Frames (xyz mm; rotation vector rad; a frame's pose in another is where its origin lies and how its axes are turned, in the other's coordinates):
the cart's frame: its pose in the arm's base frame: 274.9 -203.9 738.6 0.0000 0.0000 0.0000
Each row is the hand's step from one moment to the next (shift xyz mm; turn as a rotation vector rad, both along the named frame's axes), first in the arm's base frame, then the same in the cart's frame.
Working: the arm's base frame: its pose in the cart's frame: -274.9 203.9 -738.6 0.0000 0.0000 0.0000

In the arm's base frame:
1: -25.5 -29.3 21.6 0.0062 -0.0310 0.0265
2: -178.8 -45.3 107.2 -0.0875 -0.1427 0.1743
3: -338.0 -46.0 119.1 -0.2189 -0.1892 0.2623
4: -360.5 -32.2 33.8 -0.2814 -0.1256 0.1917
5: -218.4 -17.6 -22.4 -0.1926 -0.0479 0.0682
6: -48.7 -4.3 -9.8 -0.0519 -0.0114 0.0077
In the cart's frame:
1: -25.5 -29.3 21.6 0.0062 -0.0310 0.0265
2: -178.8 -45.3 107.2 -0.0875 -0.1427 0.1743
3: -338.0 -46.0 119.1 -0.2189 -0.1892 0.2623
4: -360.5 -32.2 33.8 -0.2814 -0.1256 0.1917
5: -218.4 -17.6 -22.4 -0.1926 -0.0479 0.0682
6: -48.7 -4.3 -9.8 -0.0519 -0.0114 0.0077

